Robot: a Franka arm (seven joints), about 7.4 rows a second.
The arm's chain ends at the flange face. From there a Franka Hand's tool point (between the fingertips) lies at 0.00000 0.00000 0.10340 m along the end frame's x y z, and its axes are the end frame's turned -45 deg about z.
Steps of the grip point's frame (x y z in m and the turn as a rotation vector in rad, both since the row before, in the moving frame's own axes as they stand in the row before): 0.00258 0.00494 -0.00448 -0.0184 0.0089 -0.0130; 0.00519 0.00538 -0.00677 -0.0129 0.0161 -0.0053; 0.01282 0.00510 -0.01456 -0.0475 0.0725 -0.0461; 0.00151 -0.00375 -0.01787 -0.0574 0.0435 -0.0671
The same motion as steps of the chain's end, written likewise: 0.00332 0.00099 -0.00446 -0.0067 0.0193 -0.0130; 0.00535 0.00037 -0.00675 0.0023 0.0205 -0.0053; 0.00395 -0.00343 -0.01417 0.0177 0.0849 -0.0461; -0.00898 -0.00449 -0.01760 -0.0098 0.0713 -0.0671
